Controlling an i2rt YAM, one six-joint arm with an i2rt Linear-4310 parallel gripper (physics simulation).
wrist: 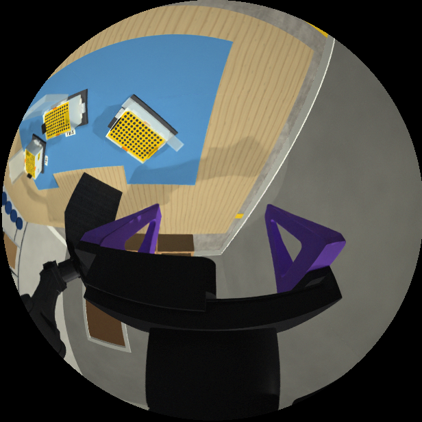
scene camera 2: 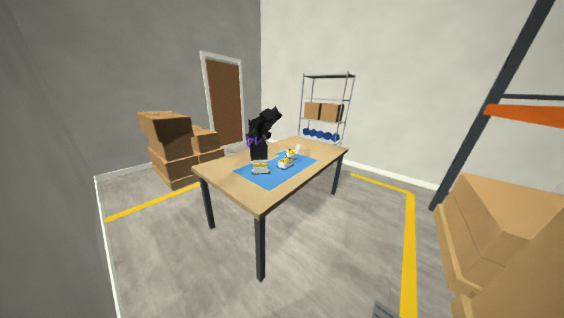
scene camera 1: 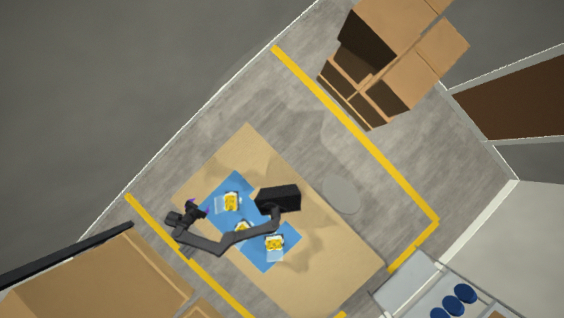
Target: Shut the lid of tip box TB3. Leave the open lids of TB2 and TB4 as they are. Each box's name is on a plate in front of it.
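Where they show: gripper, between the fingertips: point(scene camera 2: 251, 145) point(scene camera 1: 201, 202); arm's base, origin of its link: point(scene camera 1: 274, 207).
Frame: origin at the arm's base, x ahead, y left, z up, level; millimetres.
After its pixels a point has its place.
TB3 point(scene camera 1: 230, 202) point(scene camera 2: 260, 167) point(wrist: 137, 133) is a white tip box with a yellow rack. Its translucent lid point(scene camera 1: 219, 205) @(z -169, x 392, y -157 mm) lies open to the left in scene camera 1; in the wrist view its outline is hard to make out. TB3's name plate is not readable. TB4 point(scene camera 1: 243, 226) point(scene camera 2: 285, 162) point(wrist: 59, 120) is partly hidden by the arm in scene camera 1. TB2 point(scene camera 1: 274, 243) @(z -208, x 169, y 306 mm) point(scene camera 2: 291, 153) @(z -208, x 209, y 287 mm) point(wrist: 33, 161) has its lid point(scene camera 1: 274, 256) @(z -164, x 204, y 378 mm) point(scene camera 2: 298, 148) @(z -165, x 210, y 379 mm) open. My gripper point(scene camera 1: 198, 205) @(z 14, x 400, y -242 mm) point(scene camera 2: 254, 142) @(z 14, x 400, y -242 mm) point(wrist: 212, 209) is open and empty, raised above table height, apart from TB3.
The boxes stand on a blue mat point(scene camera 1: 263, 262) @(z -265, x 341, y 436 mm) point(scene camera 2: 270, 184) @(z -265, x 548, y -165 mm) point(wrist: 175, 55) on the wooden table point(scene camera 1: 320, 235) @(z -268, x -178, y 448 mm) point(scene camera 2: 225, 187) @(z -268, x 416, y -466 mm) point(wrist: 250, 100). The black robot base point(scene camera 1: 285, 197) @(z 101, x -98, y -49 mm) point(scene camera 2: 259, 151) @(z -165, x 102, y -39 mm) point(wrist: 92, 205) stands beside the mat. The arm's links point(scene camera 1: 202, 242) @(z 249, x 368, y -67 mm) pass above the TB4 area in scene camera 1.
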